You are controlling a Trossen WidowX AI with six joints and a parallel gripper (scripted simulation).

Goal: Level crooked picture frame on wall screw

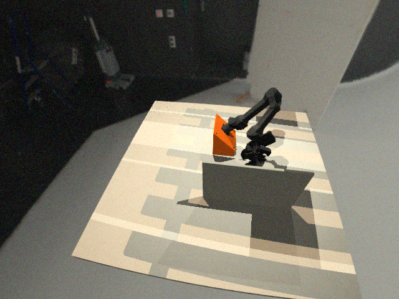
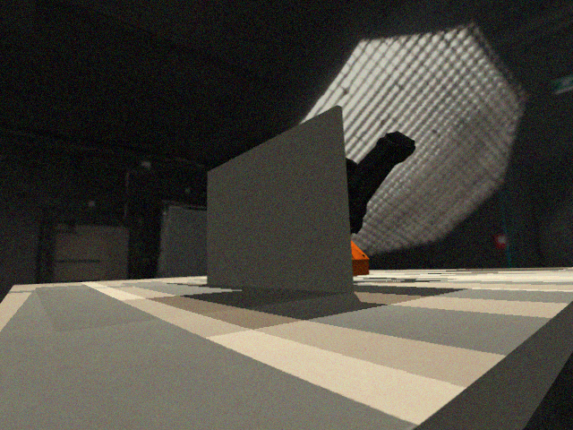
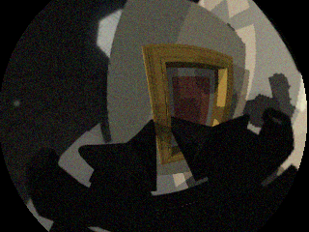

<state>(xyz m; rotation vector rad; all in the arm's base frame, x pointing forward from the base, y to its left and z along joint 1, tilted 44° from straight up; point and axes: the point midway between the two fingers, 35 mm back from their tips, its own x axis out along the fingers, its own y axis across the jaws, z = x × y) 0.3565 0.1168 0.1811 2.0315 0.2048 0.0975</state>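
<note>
The picture frame lies 5 cm below my gripper tip, 2 cm to the right of it and 1 cm ahead of it. Also, from my gripper tip: wall panel: 7 cm below, 2 cm ahead, 1 cm to the right.
</note>
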